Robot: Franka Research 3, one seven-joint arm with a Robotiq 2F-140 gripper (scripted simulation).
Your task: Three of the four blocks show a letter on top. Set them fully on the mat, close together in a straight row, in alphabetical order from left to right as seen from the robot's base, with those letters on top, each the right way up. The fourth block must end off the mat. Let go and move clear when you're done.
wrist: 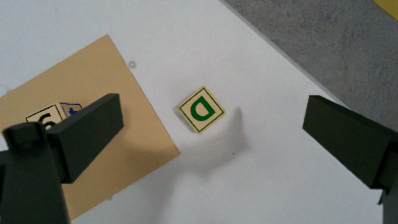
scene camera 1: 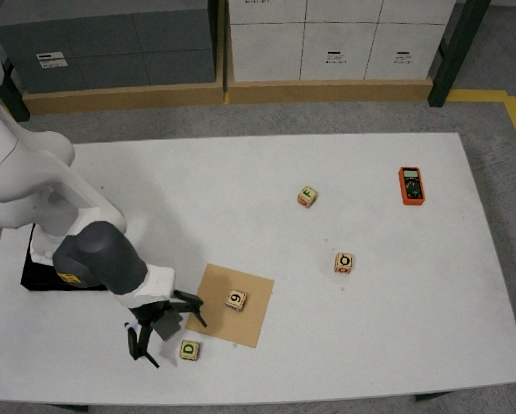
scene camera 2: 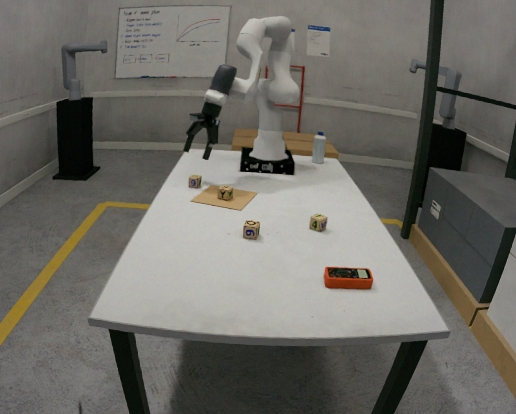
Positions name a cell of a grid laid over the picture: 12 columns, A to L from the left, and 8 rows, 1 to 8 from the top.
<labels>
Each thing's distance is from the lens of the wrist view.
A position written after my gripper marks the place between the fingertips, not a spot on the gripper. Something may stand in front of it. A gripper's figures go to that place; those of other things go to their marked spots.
my gripper (wrist: G4): 15 cm
block (wrist: G4): 24 cm
</labels>
